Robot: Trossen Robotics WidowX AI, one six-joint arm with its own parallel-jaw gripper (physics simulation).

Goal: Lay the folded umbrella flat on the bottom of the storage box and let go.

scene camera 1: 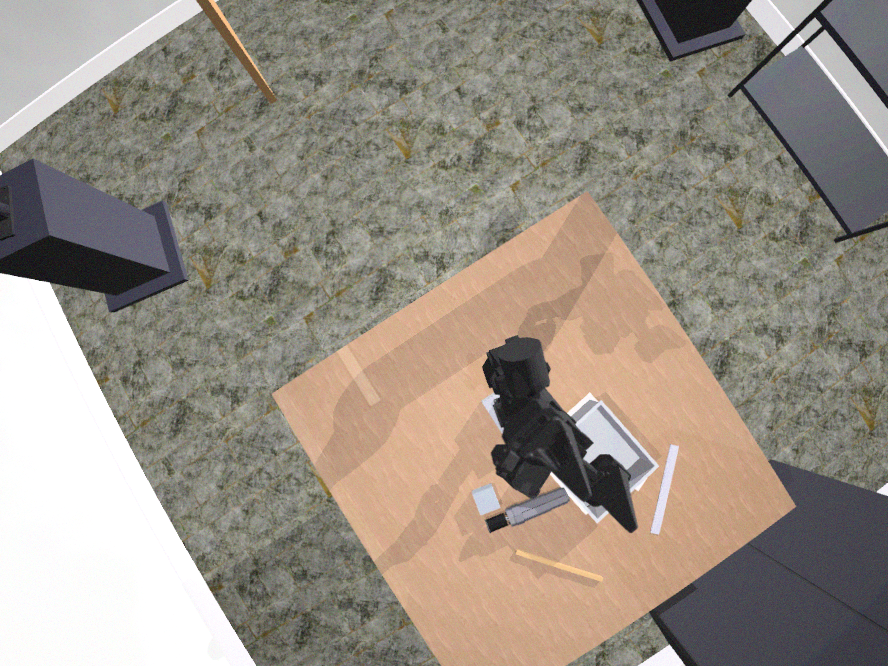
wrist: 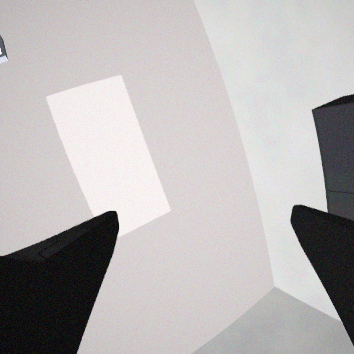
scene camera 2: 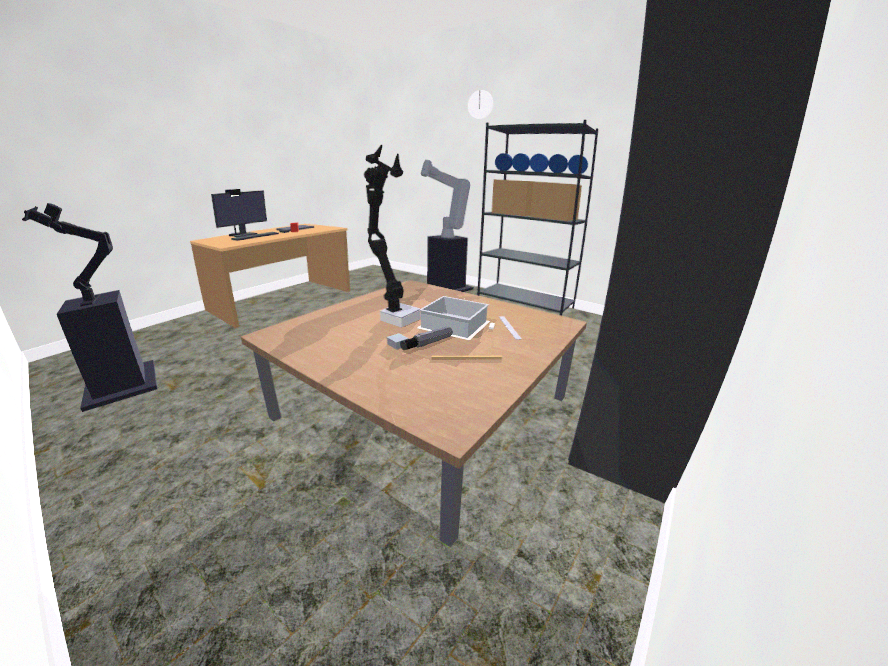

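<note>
The folded umbrella, grey with a black handle end, lies on the wooden table outside the storage box. Its grey end is close to the box's near side. The open grey storage box stands upright on a white sheet beside the arm's base. The arm hides part of the box in the first scene view. My gripper is open and empty, raised high above the table and pointing upward. The umbrella and box do not show in the wrist view.
A pale blue block lies by the umbrella's handle. A thin wooden stick lies in front of the umbrella. A white strip lies beyond the box. The white arm base is beside the box.
</note>
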